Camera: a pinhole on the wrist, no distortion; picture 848 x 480 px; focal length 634.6 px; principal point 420.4 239.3 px. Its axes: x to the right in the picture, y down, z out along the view. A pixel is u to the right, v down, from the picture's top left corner.
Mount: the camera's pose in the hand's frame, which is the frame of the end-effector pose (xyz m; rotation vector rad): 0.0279 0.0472 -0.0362 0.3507 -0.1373 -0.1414
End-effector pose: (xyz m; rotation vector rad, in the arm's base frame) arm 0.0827 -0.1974 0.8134 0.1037 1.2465 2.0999
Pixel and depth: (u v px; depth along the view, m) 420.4 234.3 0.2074
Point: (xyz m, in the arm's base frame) 0.1596 -0.0767 0.8801
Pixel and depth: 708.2 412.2 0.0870
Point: 0.0453 -0.1323 0.8568
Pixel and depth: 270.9 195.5 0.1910
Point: 0.1818 -0.1207 0.8799
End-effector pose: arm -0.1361 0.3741 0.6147 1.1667 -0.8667 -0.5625
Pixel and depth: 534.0 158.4 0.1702
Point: -0.2152 0.2764 0.6070
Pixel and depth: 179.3 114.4 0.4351
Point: -0.5126 0.3144 0.4563
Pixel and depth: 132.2 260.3 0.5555
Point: -0.6829 0.3318 0.5161
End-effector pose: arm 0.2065 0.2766 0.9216 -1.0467 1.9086 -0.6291
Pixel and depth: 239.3 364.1 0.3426
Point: 0.4879 0.3718 0.8109
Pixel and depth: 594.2 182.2 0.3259
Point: 0.4609 0.1636 0.8340
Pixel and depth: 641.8 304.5 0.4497
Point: 0.5648 0.1217 0.7198
